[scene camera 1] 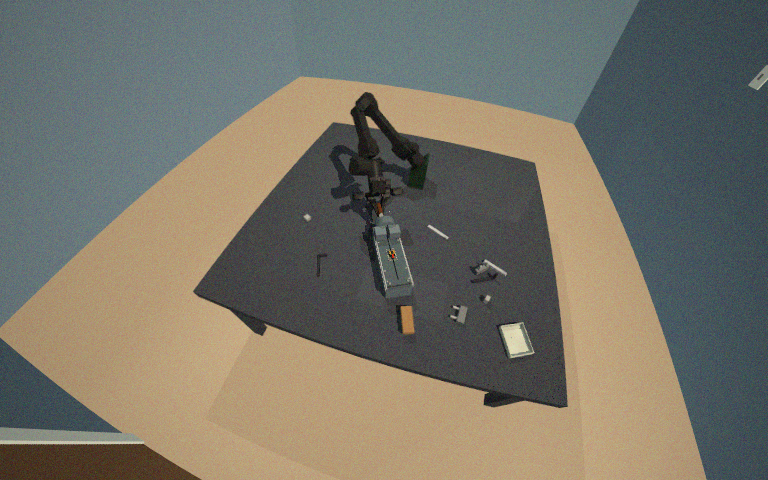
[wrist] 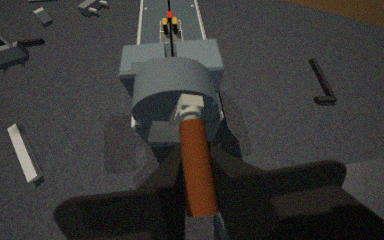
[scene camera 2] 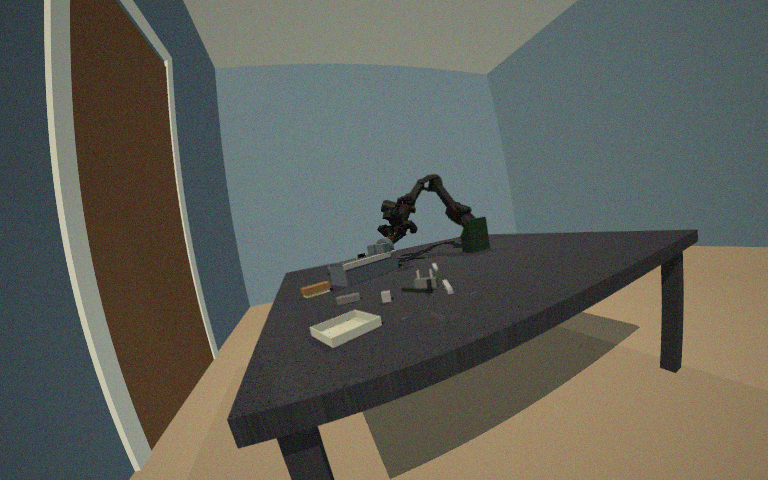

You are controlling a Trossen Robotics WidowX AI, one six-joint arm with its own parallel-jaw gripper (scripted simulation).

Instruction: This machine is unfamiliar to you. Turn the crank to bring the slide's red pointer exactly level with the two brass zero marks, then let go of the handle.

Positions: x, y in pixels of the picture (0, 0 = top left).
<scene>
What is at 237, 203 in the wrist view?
The gripper.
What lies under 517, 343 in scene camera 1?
A white tray.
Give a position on an orange crank handle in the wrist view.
200, 195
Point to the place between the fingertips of the gripper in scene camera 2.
At 390, 244
</scene>
